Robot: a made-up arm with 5 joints. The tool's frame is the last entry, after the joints.
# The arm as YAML. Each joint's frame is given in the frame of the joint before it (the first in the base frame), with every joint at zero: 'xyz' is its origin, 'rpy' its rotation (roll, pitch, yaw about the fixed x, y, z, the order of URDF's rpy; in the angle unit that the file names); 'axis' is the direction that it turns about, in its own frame. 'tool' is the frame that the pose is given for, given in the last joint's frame.
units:
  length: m
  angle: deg
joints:
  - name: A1
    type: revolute
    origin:
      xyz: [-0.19, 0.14, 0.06]
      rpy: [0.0, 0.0, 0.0]
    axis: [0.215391, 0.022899, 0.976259]
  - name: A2
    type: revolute
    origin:
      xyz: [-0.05, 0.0, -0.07]
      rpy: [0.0, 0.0, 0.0]
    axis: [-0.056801, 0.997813, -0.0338]
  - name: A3
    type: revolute
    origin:
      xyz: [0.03, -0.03, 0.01]
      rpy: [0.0, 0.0, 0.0]
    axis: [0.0, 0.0, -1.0]
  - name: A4
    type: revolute
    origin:
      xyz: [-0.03, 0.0, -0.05]
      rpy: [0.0, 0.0, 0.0]
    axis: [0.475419, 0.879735, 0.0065]
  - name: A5
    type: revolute
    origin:
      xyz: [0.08, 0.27, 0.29]
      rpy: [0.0, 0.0, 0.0]
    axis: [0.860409, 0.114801, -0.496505]
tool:
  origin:
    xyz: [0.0, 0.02, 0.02]
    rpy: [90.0, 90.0, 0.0]
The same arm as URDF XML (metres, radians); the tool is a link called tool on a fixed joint. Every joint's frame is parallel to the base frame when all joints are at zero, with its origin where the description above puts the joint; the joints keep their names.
<robot name="arm">
  <link name="base_link"/>
  <link name="link1"/>
  <link name="link2"/>
  <link name="link3"/>
  <link name="link4"/>
  <link name="link5"/>
  <link name="tool"/>
  <joint name="A1" type="continuous">
    <parent link="base_link"/>
    <child link="link1"/>
    <origin xyz="-0.19 0.14 0.06"/>
    <axis xyz="0.215391 0.022899 0.976259"/>
  </joint>
  <joint name="A2" type="continuous">
    <parent link="link1"/>
    <child link="link2"/>
    <origin xyz="-0.05 0 -0.07"/>
    <axis xyz="-0.056801 0.997813 -0.0338"/>
  </joint>
  <joint name="A3" type="continuous">
    <parent link="link2"/>
    <child link="link3"/>
    <origin xyz="0.03 -0.03 0.01"/>
    <axis xyz="0 0 -1"/>
  </joint>
  <joint name="A4" type="continuous">
    <parent link="link3"/>
    <child link="link4"/>
    <origin xyz="-0.03 0 -0.05"/>
    <axis xyz="0.475419 0.879735 0.0065"/>
  </joint>
  <joint name="A5" type="continuous">
    <parent link="link4"/>
    <child link="link5"/>
    <origin xyz="0.08 0.27 0.29"/>
    <axis xyz="0.860409 0.114801 -0.496505"/>
  </joint>
  <joint name="tool_joint" type="fixed">
    <parent link="link5"/>
    <child link="tool"/>
    <origin xyz="0 0.02 0.02" rpy="1.5708 1.5708 0"/>
  </joint>
</robot>

